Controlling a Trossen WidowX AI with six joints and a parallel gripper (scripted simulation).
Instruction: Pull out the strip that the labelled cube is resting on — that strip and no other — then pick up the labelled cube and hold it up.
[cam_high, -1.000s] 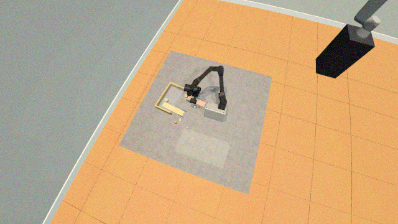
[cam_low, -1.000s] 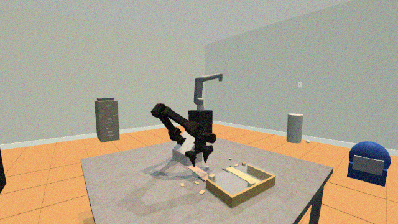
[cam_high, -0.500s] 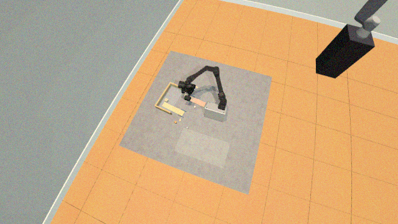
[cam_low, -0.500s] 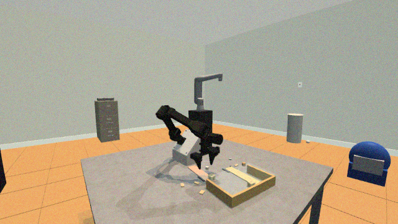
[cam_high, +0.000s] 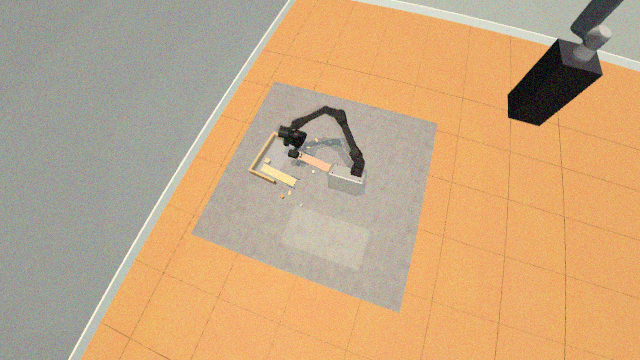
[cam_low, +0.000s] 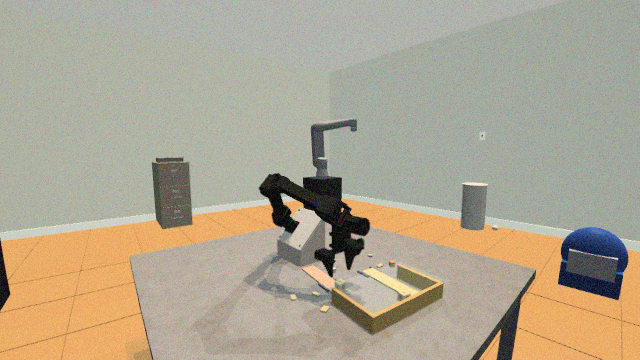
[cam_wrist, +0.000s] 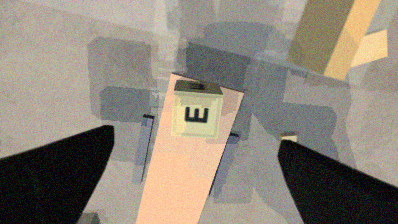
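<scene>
Right now the strip is 10 cm behind my gripper tip, 6 cm below it and 1 cm to the left of it. From my gripper tip the other things lie so: pale cube (13 cm behind, 9 cm to the left, 6 cm below).
</scene>
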